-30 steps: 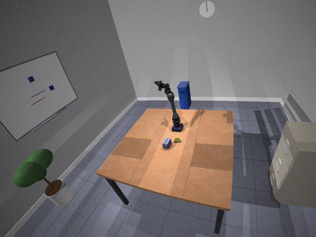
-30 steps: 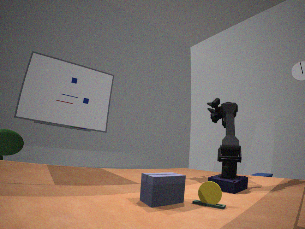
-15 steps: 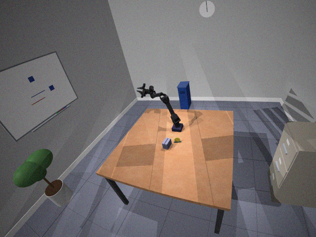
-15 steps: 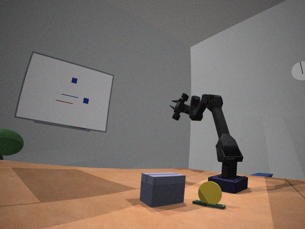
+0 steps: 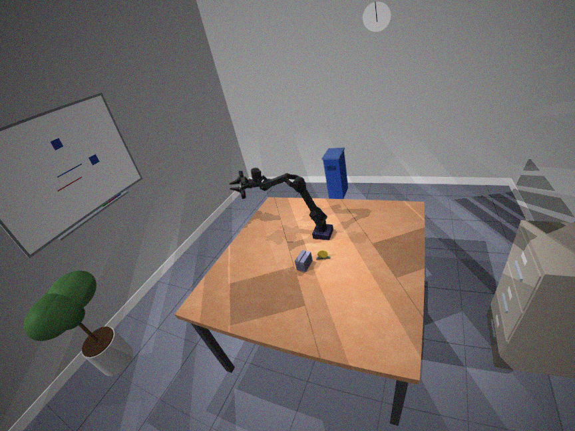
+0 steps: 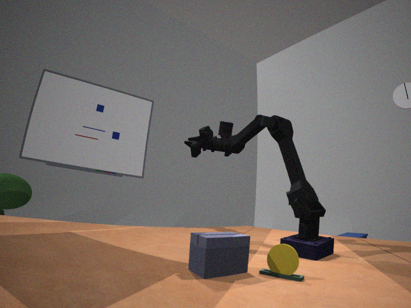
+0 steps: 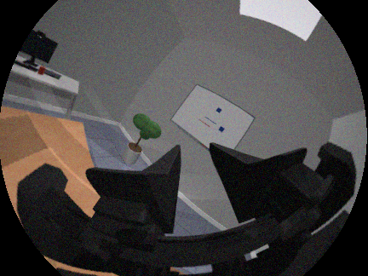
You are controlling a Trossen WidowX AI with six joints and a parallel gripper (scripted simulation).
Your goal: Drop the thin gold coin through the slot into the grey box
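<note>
My gripper tip is 15 cm short of the gold coin, 64 cm to the right of it and 38 cm above it.
</note>
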